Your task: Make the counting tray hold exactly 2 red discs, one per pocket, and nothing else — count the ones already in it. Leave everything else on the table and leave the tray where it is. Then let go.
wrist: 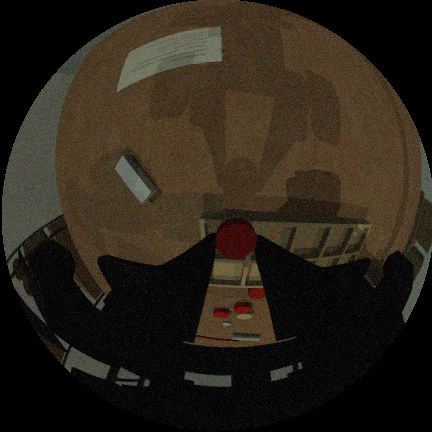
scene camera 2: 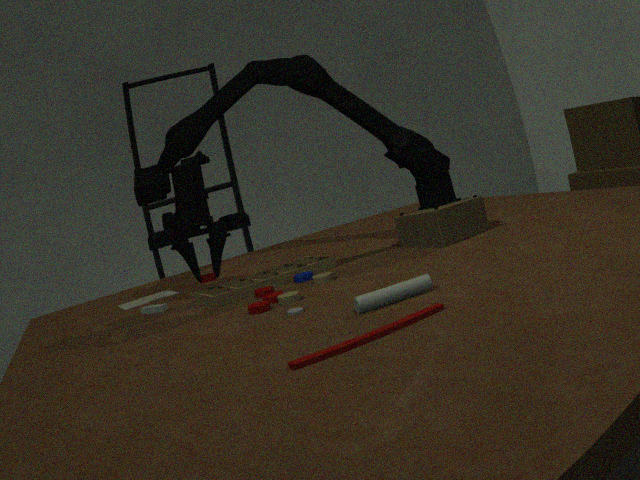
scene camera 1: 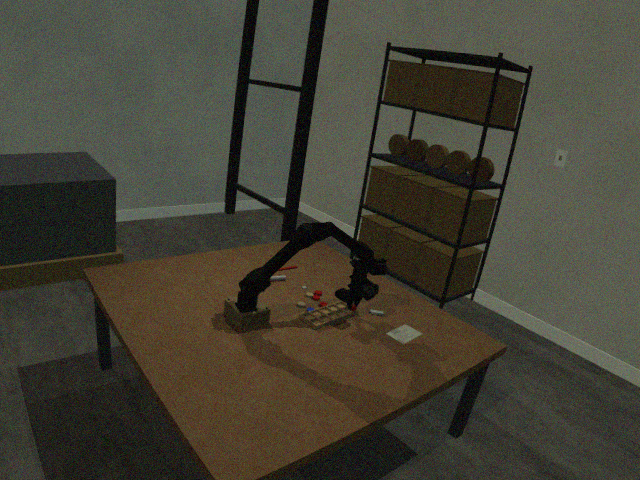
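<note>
My gripper (scene camera 1: 353,306) (scene camera 2: 208,277) (wrist: 235,238) points down and is shut on a red disc (scene camera 1: 353,308) (scene camera 2: 208,278) (wrist: 236,235). The disc is over the end of the wooden counting tray (scene camera 1: 326,321) (scene camera 2: 217,298) (wrist: 310,222) nearest the white block, close above it. In the wrist view the disc and fingers hide part of the tray. No disc shows in the pockets that are visible. Three loose red discs, one (scene camera 1: 323,304) (scene camera 2: 264,291) (wrist: 256,293) close beside the tray, another (scene camera 2: 271,297) (wrist: 243,307) and a third (scene camera 2: 258,307) (wrist: 221,313), lie on the table.
A blue disc (scene camera 1: 310,309) (scene camera 2: 303,276) and cream discs (scene camera 2: 288,296) (scene camera 2: 324,277) lie beside the tray. Nearby are a small white disc (scene camera 2: 295,311), a white cylinder (scene camera 2: 392,293), a red stick (scene camera 2: 367,336), a white block (scene camera 2: 154,308) (wrist: 135,179) and a paper (scene camera 1: 404,333) (wrist: 175,52).
</note>
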